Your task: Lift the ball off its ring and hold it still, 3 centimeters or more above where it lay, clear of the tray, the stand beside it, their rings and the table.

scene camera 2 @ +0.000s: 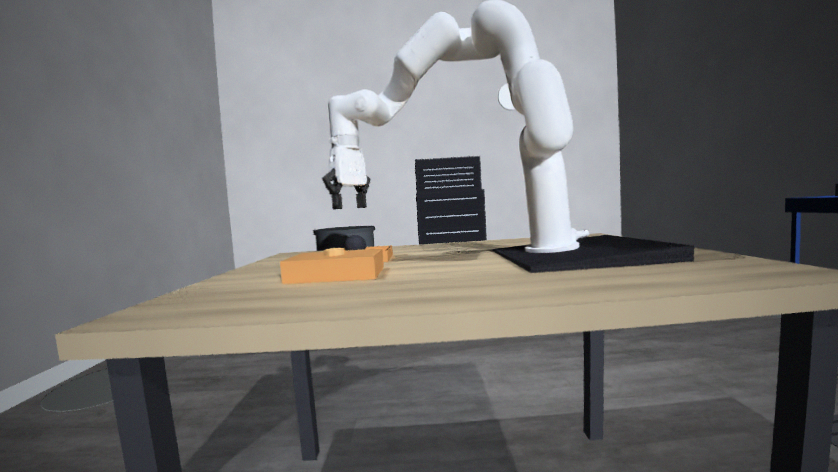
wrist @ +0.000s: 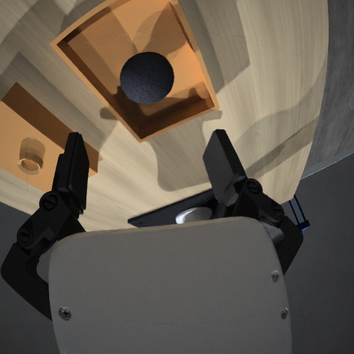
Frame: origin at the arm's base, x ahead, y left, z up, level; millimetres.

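Seen in the pictures: gripper, fingertip midpoint: (scene camera 2: 350,208); arm's base, origin of the base link: (scene camera 2: 551,248).
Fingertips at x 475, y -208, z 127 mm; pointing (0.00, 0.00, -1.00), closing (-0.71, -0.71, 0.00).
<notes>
Offsets run from my fingertips to a thing's middle. "pt": to the spot under its first point. Level surfaces: height alone.
The dark ball @[dx -6, dy -3, dz -102 mm] (scene camera 2: 355,242) (wrist: 147,78) sits in the orange tray @[dx -6, dy -3, dz -129 mm] (scene camera 2: 387,252) (wrist: 95,98); the ring under it is hidden. The orange stand (scene camera 2: 329,270) (wrist: 50,120) is beside the tray, with its small ring @[pt dx +39, dy +228, dz -88 mm] (scene camera 2: 334,251) (wrist: 30,163) on top. In the scene view the stand hides most of the tray. My gripper (scene camera 2: 349,201) (wrist: 147,143) is open and empty, pointing down above the tray and stand. In the wrist view the ball is beyond the fingertips, towards the top of the picture, and not between the fingers.
The wooden table @[dz -143 mm] (scene camera 2: 445,299) (wrist: 280,100) carries the black base plate (scene camera 2: 633,252) (wrist: 150,216) of the arm on the right in the scene view. A dark bin (scene camera 2: 364,232) and a black drawer cabinet (scene camera 2: 450,202) stand behind the table. A blue-framed bench (scene camera 2: 812,205) is at the far right.
</notes>
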